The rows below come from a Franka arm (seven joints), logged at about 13 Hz.
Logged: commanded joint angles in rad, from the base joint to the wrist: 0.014 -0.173 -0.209 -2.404 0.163 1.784 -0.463; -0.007 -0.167 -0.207 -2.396 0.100 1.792 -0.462; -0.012 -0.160 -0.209 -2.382 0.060 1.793 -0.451; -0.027 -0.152 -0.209 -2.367 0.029 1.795 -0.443; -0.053 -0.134 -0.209 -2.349 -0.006 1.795 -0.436; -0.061 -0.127 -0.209 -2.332 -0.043 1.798 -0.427; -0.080 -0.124 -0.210 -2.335 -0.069 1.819 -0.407; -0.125 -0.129 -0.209 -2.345 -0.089 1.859 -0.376
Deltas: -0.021 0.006 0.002 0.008 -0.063 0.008 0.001; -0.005 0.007 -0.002 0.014 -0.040 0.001 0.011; -0.015 0.008 0.000 0.015 -0.031 0.002 0.008; -0.026 0.018 0.000 0.018 -0.035 0.000 0.007; -0.008 0.007 0.000 0.017 -0.037 0.003 0.009; -0.019 0.003 -0.001 -0.003 -0.026 0.021 0.020; -0.045 -0.005 0.001 -0.010 -0.020 0.040 0.031
